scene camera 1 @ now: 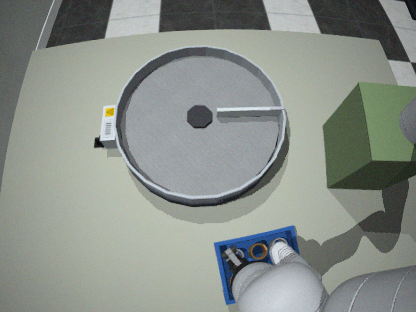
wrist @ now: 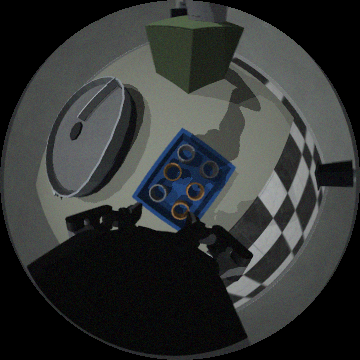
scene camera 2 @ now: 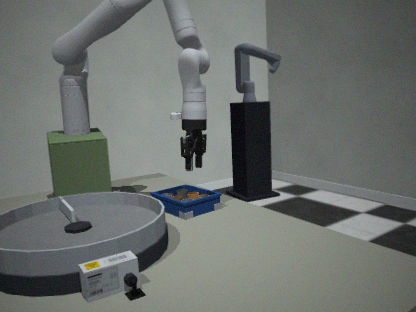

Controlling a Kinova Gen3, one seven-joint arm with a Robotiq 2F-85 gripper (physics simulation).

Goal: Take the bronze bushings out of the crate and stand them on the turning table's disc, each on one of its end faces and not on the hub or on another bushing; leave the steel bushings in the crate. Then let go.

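Where they show: gripper, fingertip midpoint: (wrist: 163,213) (scene camera 2: 194,169); arm's base, origin of the base link: (scene camera 2: 77,132).
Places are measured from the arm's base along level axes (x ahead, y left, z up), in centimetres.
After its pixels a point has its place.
Three bronze bushings (wrist: 173,164) @[y 24.9, x 29.6, z -21.2 cm] (wrist: 202,191) @[y 33.2, x 28.3, z -20.9 cm] (wrist: 173,210) @[y 33.0, x 36.1, z -22.7 cm] stand in the blue crate (scene camera 1: 255,232) @[y 22.1, x 32.1, z -20.2 cm] (scene camera 2: 189,206) @[y 26.6, x 40.3, z -21.6 cm] (wrist: 159,154) @[y 21.7, x 30.5, z -20.1 cm] with three steel bushings (wrist: 186,145) @[y 23.3, x 24.8, z -21.0 cm] (wrist: 217,169) @[y 31.6, x 22.7, z -20.9 cm] (wrist: 151,193) @[y 26.8, x 37.5, z -22.2 cm]. One bronze bushing (scene camera 1: 251,251) @[y 26.0, x 32.5, z -21.1 cm] shows in scene camera 1, where the arm covers part of the crate. The turning table's disc (scene camera 1: 165,155) @[y 5.6, x 54.5, z -19.9 cm] (scene camera 2: 30,230) @[y -16.2, x 42.9, z -19.9 cm] (wrist: 65,160) @[y 0.0, x 56.7, z -19.9 cm] bears the dark hub (scene camera 1: 199,116) @[y -5.0, x 47.6, z -19.1 cm] (scene camera 2: 78,227) @[y -5.2, x 49.3, z -19.1 cm] (wrist: 76,130) @[y -3.9, x 46.8, z -19.1 cm] and no bushing. My gripper (scene camera 2: 194,168) @[y 30.7, x 35.2, z -11.7 cm] (wrist: 163,213) @[y 30.7, x 35.2, z -11.7 cm] is open and empty, pointing down above the crate.
A light divider (scene camera 1: 250,109) @[y -7.0, x 35.5, z -16.4 cm] (scene camera 2: 66,209) @[y -7.2, x 37.6, z -17.4 cm] (wrist: 98,100) @[y -6.8, x 35.5, z -19.0 cm] crosses part of the disc inside its raised rim. A white labelled box (scene camera 1: 108,125) @[y -0.7, x 70.6, z -19.3 cm] (scene camera 2: 110,277) @[y -1.7, x 72.8, z -21.7 cm] stands beside the turning table. The green block (scene camera 1: 345,140) @[y 0.0, x 12.4, z -12.3 cm] (scene camera 2: 80,167) @[y -1.0, x 12.4, z -10.8 cm] (wrist: 185,55) @[y 6.9, x 12.2, z -10.7 cm] carries the arm's base. A black pedestal (scene camera 2: 251,150) stands behind.
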